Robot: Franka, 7 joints.
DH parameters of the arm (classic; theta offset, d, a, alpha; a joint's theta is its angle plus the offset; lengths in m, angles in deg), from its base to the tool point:
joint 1: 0 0.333 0 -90
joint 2: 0 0 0 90
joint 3: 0 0.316 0.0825 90
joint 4: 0 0 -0.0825 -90
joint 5: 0 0.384 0 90
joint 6: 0 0 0.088 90
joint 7: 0 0.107 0 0
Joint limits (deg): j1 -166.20..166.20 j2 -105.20..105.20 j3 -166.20..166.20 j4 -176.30..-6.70 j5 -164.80..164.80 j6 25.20..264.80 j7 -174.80..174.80
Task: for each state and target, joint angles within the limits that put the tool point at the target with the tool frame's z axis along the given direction. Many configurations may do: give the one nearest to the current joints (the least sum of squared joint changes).
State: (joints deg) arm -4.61 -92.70 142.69 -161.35 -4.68 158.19 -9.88
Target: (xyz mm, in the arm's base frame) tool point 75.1 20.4 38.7 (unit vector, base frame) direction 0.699 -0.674 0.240
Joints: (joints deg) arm -32.78 -63.89 166.20 -166.40 2.19 124.97 -9.88
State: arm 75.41 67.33 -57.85 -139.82 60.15 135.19 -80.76
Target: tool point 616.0 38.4 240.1 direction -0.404 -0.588 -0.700
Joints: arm 63.19 71.51 -75.11 -95.38 26.88 96.00 -80.76
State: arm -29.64 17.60 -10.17 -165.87 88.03 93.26 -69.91
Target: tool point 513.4 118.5 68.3 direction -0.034 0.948 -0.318
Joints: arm -0.05 42.53 5.26 -117.20 83.63 111.26 -69.91
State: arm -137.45 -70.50 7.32 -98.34 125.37 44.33 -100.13
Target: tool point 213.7 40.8 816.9 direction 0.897 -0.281 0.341
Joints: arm -149.94 -103.49 -0.87 -137.19 135.43 85.63 -100.13
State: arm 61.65 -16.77 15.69 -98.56 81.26 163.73 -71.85
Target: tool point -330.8 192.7 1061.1 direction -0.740 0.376 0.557
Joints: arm 47.20 -25.28 64.14 -52.06 94.16 161.35 -71.85
